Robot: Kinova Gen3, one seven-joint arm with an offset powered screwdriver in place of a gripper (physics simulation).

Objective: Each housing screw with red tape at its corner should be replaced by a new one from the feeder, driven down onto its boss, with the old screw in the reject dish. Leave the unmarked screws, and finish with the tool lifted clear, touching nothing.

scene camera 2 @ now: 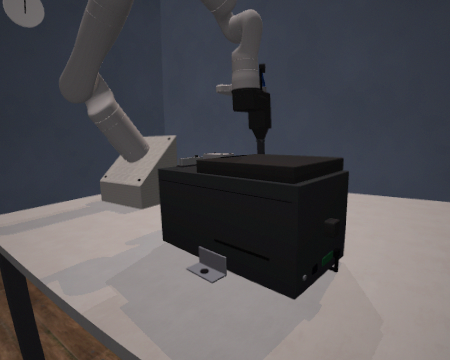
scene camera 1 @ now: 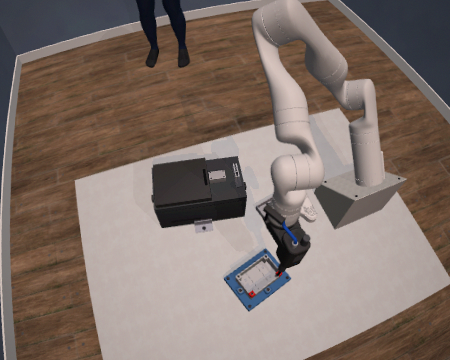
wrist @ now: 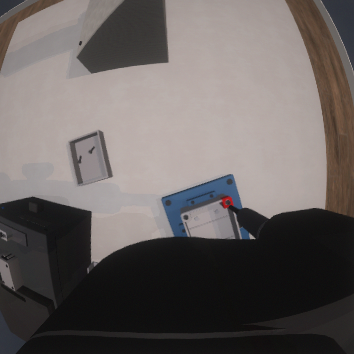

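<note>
The black screwdriver has its tip at a red-taped corner of the pale housing. A dark screw head shows at that corner; whether the bit touches or holds it cannot be told. In scene camera 2 the tip is hidden behind the black feeder. A second red-taped corner shows in scene camera 1. An unmarked corner has a dark screw. The reject dish holds two dark screws.
The housing sits on a blue plate. A small grey bracket stands beside the feeder. The wedge-shaped robot base stands on the table. A person's legs show beyond the table.
</note>
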